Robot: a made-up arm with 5 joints.
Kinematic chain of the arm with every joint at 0, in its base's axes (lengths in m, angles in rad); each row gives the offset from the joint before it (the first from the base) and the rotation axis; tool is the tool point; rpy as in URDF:
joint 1: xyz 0.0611 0 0.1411 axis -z
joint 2: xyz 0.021 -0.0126 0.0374 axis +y
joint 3: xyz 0.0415 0 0.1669 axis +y
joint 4: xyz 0.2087 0 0.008 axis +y
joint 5: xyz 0.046 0.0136 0 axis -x
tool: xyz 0 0 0 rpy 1.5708 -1.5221 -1.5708
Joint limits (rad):
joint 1: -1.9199..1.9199
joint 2: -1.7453..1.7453
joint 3: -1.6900..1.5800
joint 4: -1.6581..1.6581
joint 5: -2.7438..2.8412
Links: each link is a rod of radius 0.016 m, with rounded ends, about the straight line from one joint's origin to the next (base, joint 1, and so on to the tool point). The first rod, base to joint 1, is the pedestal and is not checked.
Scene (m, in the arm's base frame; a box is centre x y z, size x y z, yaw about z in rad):
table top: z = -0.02
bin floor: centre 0 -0.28 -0.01 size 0.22 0.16 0.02 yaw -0.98
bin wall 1: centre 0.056 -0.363 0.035 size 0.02 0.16 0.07 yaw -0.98
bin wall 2: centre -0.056 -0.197 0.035 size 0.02 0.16 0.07 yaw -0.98
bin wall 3: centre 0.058 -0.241 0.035 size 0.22 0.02 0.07 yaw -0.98
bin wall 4: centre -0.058 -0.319 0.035 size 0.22 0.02 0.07 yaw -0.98
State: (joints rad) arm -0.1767 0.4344 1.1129 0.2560 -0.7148
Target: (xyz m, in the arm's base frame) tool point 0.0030 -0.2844 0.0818
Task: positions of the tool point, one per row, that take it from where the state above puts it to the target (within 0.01 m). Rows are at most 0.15 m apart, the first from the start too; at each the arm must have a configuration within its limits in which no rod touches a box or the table.
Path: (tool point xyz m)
1: 0.2765 -0.0175 0.0783
2: 0.3327 -0.0976 0.1298
3: 0.3374 -0.1923 0.2059
4: 0.2885 -0.2699 0.2942
5: 0.2239 -0.3168 0.2354
6: 0.1464 -0.3354 0.1780
7: 0.0688 -0.3234 0.1257
8: 0.0030 -0.2844 0.0818

